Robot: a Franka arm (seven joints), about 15 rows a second.
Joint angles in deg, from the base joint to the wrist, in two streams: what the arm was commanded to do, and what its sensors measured. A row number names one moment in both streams.
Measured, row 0:
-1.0, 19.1, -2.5, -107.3, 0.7, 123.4, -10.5
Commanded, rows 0 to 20:
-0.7, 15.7, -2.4, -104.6, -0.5, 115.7, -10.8
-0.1, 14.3, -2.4, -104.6, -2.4, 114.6, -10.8
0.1, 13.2, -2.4, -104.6, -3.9, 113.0, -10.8
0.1, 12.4, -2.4, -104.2, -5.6, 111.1, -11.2
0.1, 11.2, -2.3, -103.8, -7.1, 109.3, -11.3
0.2, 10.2, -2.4, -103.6, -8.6, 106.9, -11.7
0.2, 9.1, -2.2, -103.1, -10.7, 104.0, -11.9
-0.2, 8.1, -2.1, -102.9, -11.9, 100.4, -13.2
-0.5, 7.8, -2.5, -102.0, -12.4, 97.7, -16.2
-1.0, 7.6, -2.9, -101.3, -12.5, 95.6, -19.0
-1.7, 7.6, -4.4, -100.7, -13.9, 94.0, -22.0
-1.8, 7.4, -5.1, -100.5, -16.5, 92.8, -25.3
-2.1, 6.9, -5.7, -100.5, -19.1, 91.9, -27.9
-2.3, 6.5, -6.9, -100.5, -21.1, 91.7, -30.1
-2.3, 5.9, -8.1, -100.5, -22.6, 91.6, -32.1
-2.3, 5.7, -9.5, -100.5, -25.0, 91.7, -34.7
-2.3, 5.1, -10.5, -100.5, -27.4, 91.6, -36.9
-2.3, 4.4, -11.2, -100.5, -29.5, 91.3, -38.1
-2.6, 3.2, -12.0, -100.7, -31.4, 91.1, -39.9
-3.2, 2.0, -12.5, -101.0, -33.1, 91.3, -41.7
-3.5, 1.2, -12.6, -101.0, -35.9, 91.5, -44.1
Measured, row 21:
-2.7, 4.1, -12.7, -100.5, -31.9, 92.5, -39.8
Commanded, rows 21 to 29:
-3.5, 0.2, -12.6, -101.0, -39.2, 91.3, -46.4
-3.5, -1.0, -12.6, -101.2, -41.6, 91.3, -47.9
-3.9, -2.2, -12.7, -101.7, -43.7, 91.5, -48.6
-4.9, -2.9, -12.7, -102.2, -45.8, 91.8, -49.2
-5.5, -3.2, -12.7, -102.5, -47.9, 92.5, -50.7
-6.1, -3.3, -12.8, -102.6, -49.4, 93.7, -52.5
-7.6, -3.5, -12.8, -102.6, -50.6, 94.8, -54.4
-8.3, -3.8, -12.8, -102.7, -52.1, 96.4, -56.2
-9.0, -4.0, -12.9, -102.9, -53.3, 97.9, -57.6
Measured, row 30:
-7.1, -2.5, -13.4, -100.9, -50.4, 94.5, -54.4
